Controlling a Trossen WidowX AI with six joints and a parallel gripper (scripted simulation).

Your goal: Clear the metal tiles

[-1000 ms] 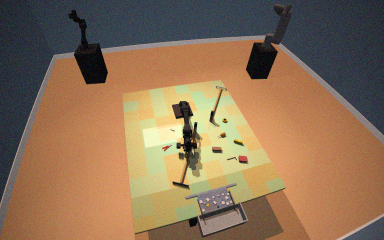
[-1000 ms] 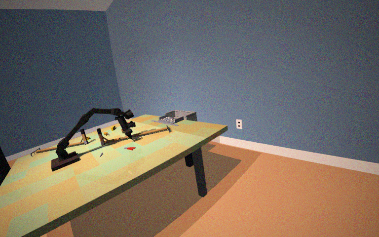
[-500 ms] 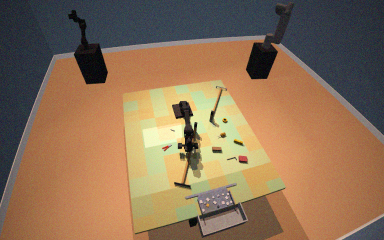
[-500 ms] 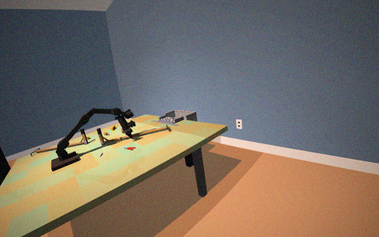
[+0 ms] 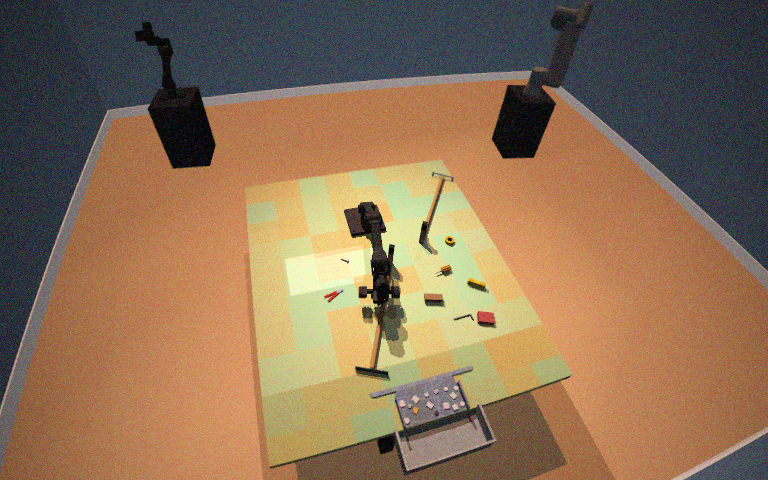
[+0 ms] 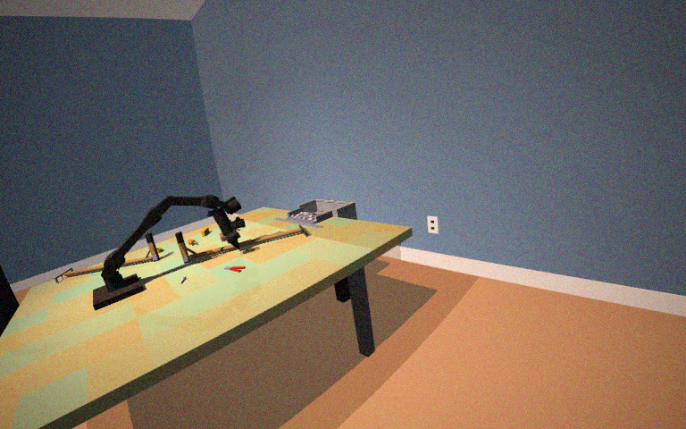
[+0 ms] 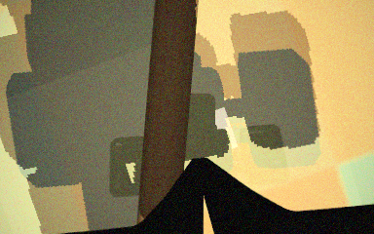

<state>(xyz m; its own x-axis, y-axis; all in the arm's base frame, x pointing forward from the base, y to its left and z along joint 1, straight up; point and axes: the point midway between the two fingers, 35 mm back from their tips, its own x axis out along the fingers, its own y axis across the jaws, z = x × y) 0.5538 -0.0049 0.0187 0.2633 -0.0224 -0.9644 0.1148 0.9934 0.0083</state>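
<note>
Right now my gripper tip is 5 cm below the long scraper, 3 cm short of it and 1 cm to the right of it. From my gripper tip the other things lie so: orange screwdriver: 36 cm to the left, 17 cm behind, 1 cm above; then hex key: 41 cm to the left, 11 cm ahead, 1 cm below; then brown block: 27 cm to the left, 1 cm behind.
</note>
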